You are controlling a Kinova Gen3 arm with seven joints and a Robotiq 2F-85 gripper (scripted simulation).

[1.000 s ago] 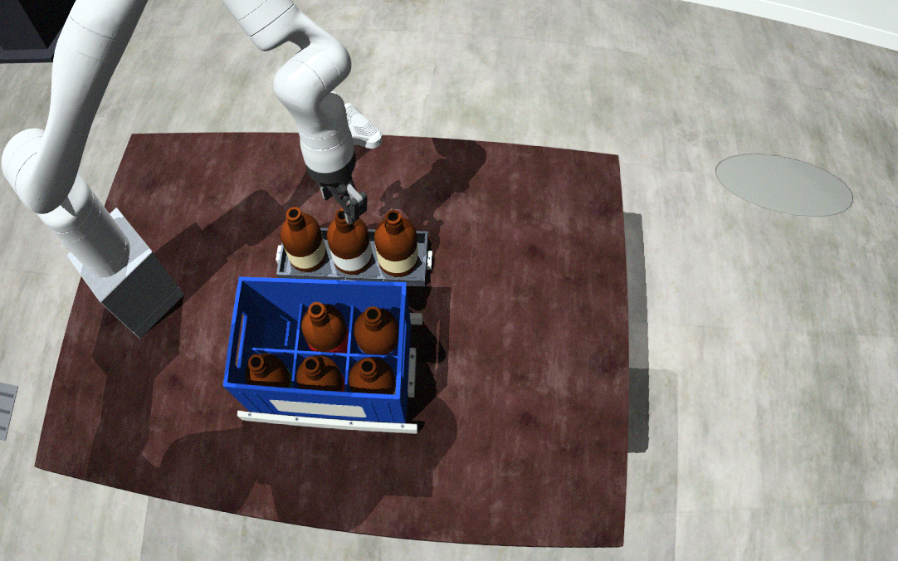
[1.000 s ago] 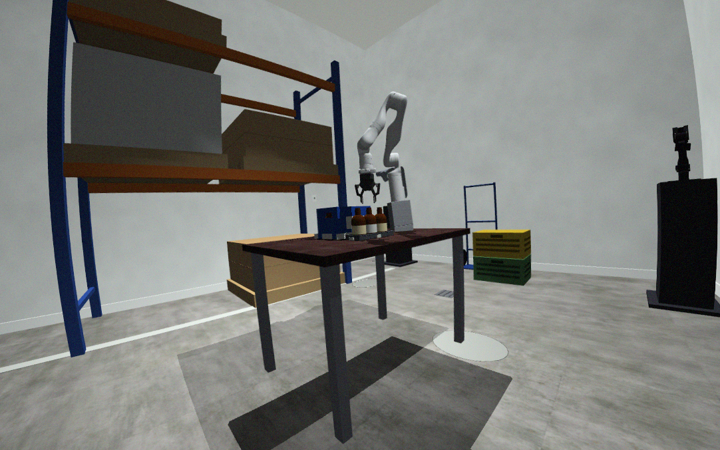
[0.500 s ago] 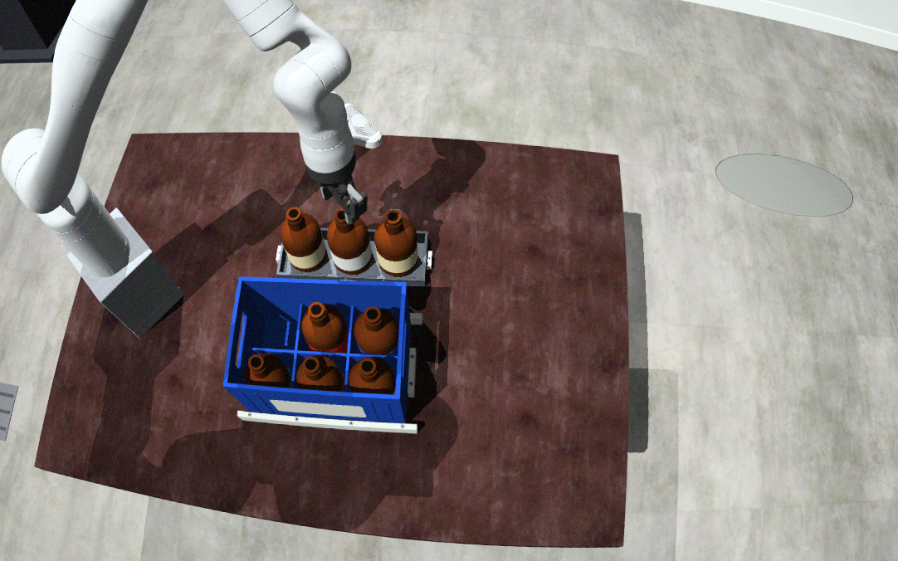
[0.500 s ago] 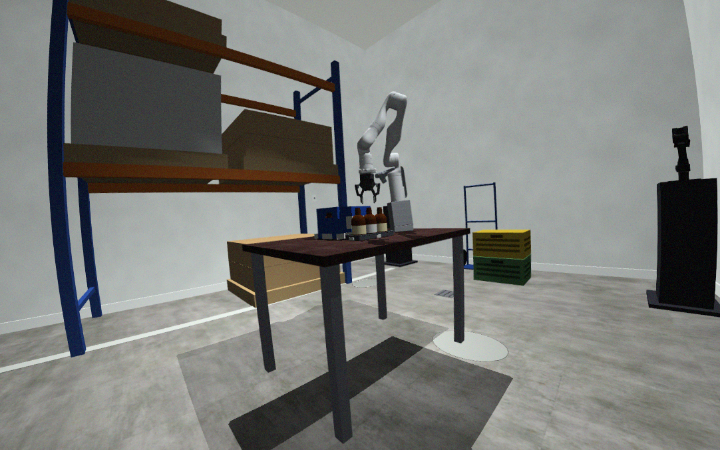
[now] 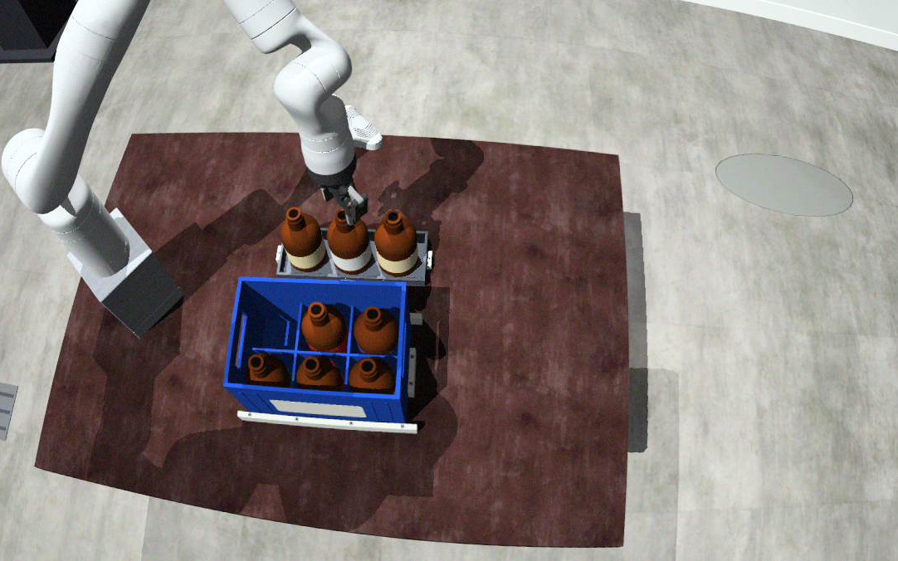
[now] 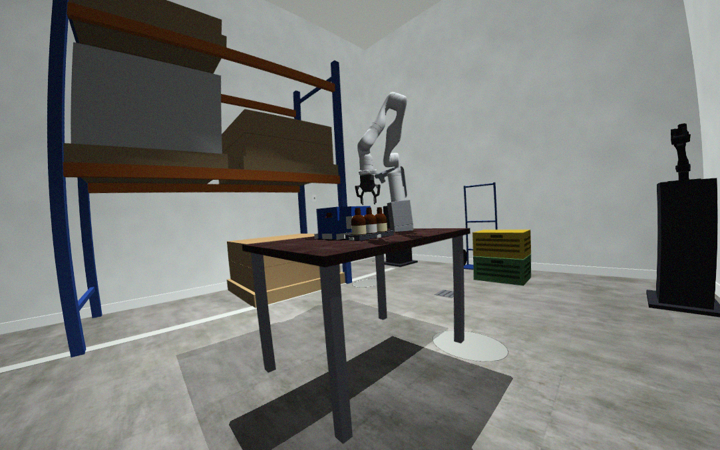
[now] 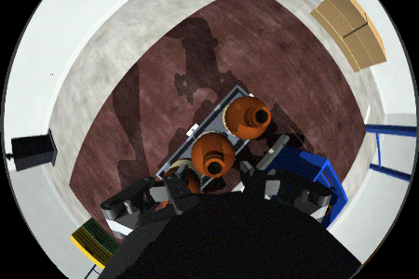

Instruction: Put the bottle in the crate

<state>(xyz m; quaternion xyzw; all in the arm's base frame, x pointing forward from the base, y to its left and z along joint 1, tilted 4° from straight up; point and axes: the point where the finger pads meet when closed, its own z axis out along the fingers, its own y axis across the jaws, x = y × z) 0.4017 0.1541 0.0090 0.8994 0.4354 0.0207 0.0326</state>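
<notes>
Now: the brown bottle 110 mm below my hand. From my hand the other things lie so: grey tray 180 mm below; then crate 220 mm to the right, 110 mm below.
</notes>
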